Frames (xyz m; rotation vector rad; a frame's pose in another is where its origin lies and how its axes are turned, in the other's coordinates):
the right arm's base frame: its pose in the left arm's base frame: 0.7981 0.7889 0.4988 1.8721 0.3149 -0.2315
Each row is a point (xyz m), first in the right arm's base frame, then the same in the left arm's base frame.
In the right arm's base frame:
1: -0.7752 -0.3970 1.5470
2: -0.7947 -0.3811 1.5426
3: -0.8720 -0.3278 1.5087
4: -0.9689 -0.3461 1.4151
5: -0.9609 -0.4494 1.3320
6: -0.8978 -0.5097 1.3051
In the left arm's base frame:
1: -0.0693 -0.6388 -0.1020
2: -0.0825 -0.6414 -0.0802
3: -0.1378 -0.6330 0.0024
4: -0.2351 -0.5485 0.0459
5: -0.2613 -0.4379 -0.0229
6: -0.2214 -0.3880 -0.0882

